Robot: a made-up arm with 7 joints.
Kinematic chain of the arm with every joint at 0, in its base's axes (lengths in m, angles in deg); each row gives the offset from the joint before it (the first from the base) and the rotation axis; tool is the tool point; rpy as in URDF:
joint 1: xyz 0.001 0 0.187 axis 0.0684 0.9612 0.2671
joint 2: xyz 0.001 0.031 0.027 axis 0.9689 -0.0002 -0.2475
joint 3: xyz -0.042 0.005 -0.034 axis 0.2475 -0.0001 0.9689
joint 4: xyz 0.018 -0.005 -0.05 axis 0.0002 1 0
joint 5: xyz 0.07 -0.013 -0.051 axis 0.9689 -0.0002 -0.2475
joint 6: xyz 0.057 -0.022 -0.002 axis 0.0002 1 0
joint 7: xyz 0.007 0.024 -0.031 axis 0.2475 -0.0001 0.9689
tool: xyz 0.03 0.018 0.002 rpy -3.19 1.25 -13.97
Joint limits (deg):
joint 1: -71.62..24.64
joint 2: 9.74..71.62
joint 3: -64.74..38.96
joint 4: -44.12..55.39
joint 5: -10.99..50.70
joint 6: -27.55..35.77
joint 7: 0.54..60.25
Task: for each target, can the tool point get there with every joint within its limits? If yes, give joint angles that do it. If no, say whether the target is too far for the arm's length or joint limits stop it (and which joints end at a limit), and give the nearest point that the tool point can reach.
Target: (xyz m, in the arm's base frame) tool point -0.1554 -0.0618 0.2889
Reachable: no: joint limits stop it (at a limit: joint 1, joint 2, joint 4, joint 5, joint 6) | nearest point -0.0424 -0.1069 0.2245 | short by 0.138 m
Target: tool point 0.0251 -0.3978 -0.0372
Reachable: no: too far | nearest point 0.0319 -0.1399 0.0595 | short by 0.275 m
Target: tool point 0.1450 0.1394 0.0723
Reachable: yes | joints -19.59 23.68 12.66 31.22 27.32 -18.50 37.13
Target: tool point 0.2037 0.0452 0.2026
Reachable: yes | joints -62.78 46.12 -26.39 13.71 5.46 -13.07 40.15
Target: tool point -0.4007 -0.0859 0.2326
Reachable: no: too far | nearest point -0.1546 0.0097 0.0102 | short by 0.345 m
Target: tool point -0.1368 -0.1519 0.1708
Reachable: no: joint limits stop it (at a limit: joint 1, joint 2, joint 3, joint 4, joint 5, joint 6, joint 7) | nearest point -0.0550 -0.1166 0.2078 | short by 0.096 m
